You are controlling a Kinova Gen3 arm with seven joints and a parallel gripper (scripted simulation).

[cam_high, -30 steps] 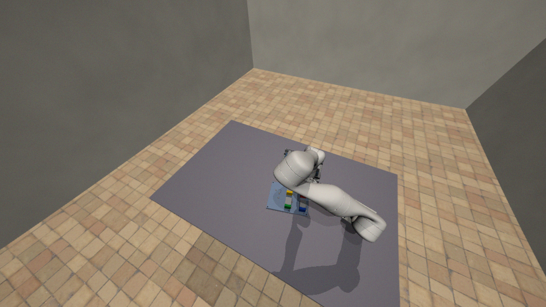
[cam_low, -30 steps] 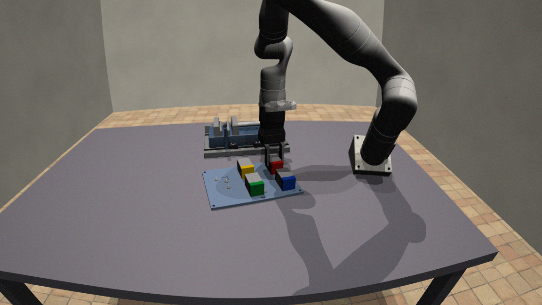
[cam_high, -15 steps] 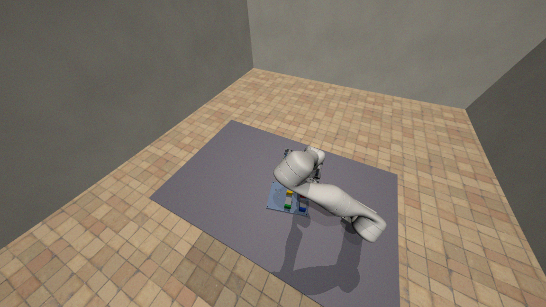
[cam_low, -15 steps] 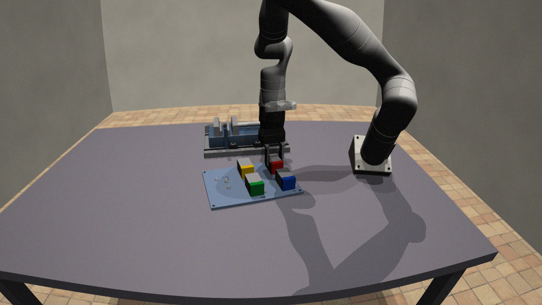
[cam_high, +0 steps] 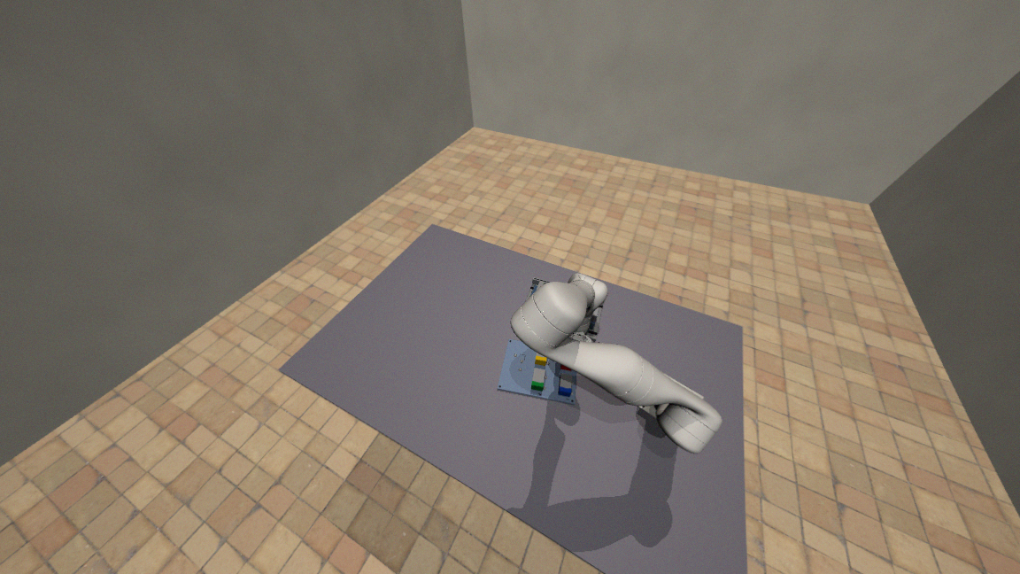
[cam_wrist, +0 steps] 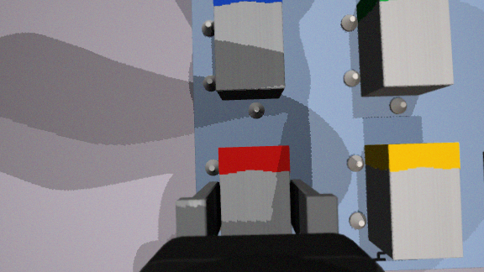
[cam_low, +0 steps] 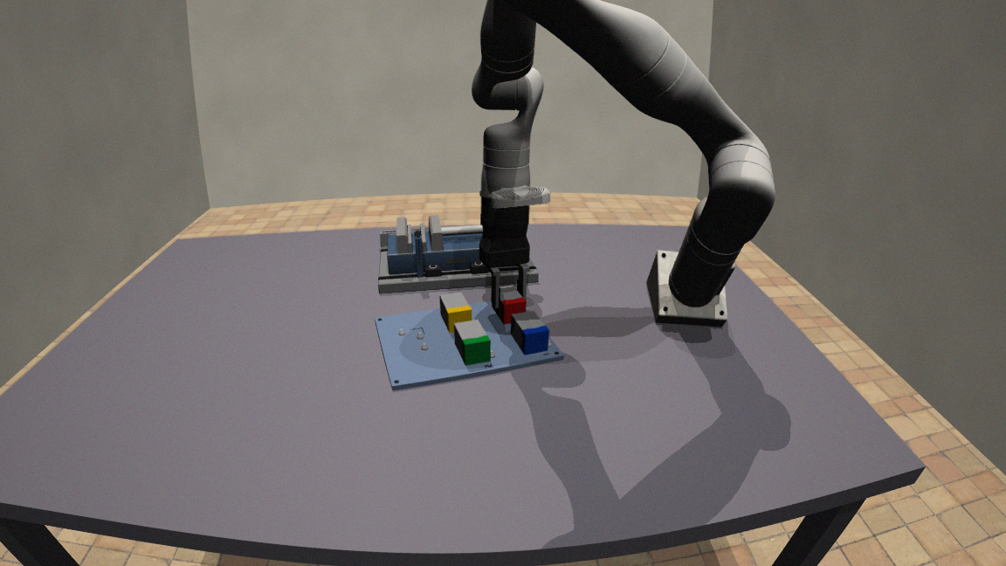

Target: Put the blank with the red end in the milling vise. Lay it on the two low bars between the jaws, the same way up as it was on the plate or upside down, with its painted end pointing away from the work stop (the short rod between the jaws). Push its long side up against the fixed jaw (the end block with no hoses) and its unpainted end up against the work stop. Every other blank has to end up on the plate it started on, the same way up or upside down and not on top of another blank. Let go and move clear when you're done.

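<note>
Now: the yellow-ended blank 9 cm ahead of my hand, 2 cm to the left of it and 2 cm below it. From my hand the other things lie so: blue-ended blank (9 cm to the left, 2 cm below, 2 cm behind); then green-ended blank (11 cm to the left, 7 cm ahead, 2 cm below); then red-ended blank (2 cm below).
</note>
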